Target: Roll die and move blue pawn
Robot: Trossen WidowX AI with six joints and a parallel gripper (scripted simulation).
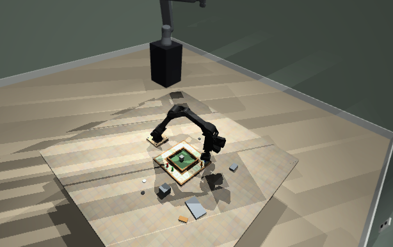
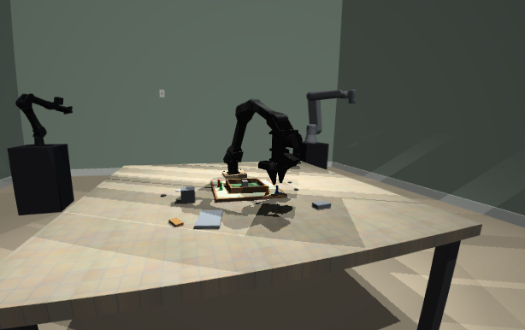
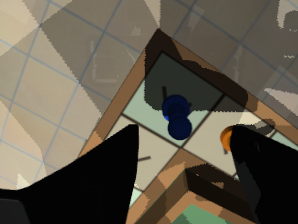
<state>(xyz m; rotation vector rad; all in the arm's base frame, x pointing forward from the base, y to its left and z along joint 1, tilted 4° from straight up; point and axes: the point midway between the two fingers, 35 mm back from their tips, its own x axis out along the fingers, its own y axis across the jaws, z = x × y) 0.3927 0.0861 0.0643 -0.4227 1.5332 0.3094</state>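
My gripper tip is 2 cm above the blue pawn. From my gripper tip the other things lie so: orange pawn (4 cm to the right, 2 cm below); then white die (14 cm behind, 10 cm to the right, 3 cm below); then green tray (12 cm behind, 10 cm to the right, 4 cm below).
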